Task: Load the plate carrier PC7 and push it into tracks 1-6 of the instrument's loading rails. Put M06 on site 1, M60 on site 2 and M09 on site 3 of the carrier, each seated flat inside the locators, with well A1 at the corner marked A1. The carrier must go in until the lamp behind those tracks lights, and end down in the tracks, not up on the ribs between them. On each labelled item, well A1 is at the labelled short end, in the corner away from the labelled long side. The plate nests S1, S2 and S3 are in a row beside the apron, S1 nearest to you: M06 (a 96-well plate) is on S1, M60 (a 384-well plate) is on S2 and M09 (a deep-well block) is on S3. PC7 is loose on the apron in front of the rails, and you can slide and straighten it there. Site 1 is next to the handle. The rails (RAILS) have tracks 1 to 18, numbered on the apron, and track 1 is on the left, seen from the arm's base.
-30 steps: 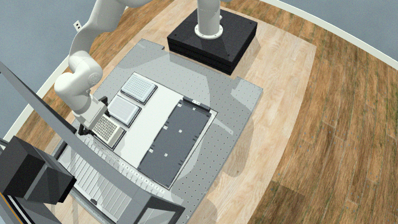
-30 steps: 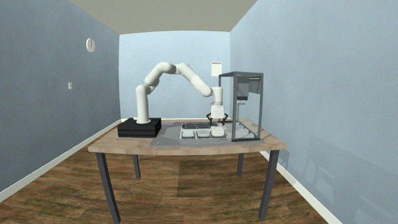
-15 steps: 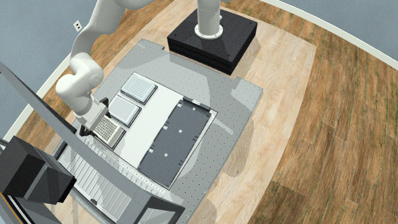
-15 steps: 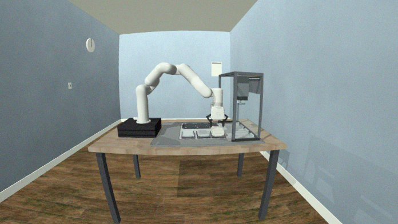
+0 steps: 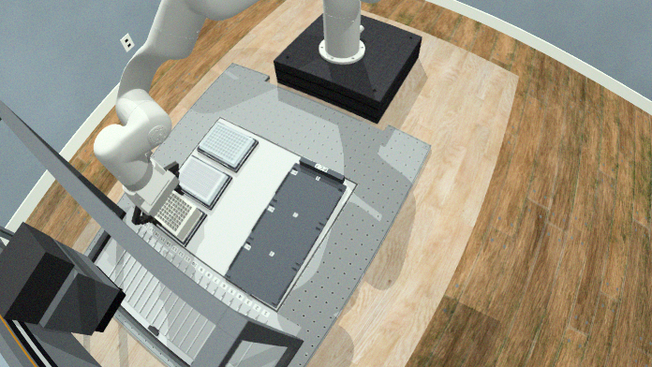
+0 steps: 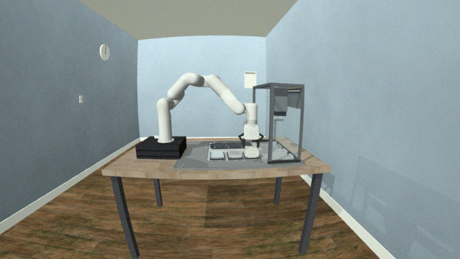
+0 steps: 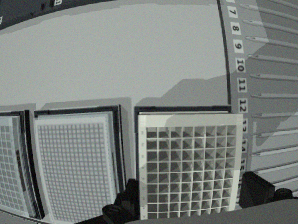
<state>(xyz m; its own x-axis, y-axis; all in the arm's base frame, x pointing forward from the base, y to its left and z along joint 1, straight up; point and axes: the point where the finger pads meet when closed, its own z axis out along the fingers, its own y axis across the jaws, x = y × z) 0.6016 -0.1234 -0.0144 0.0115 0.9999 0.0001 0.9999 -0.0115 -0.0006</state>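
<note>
Right now the plate nest S3 is 60 mm below my hand. From my hand the other things lie so: plate nest S2: 110 mm behind, 60 mm below; then carrier PC7: 110 mm behind, 260 mm to the left, 50 mm below; then plate nest S1: 220 mm behind, 60 mm below.
</note>
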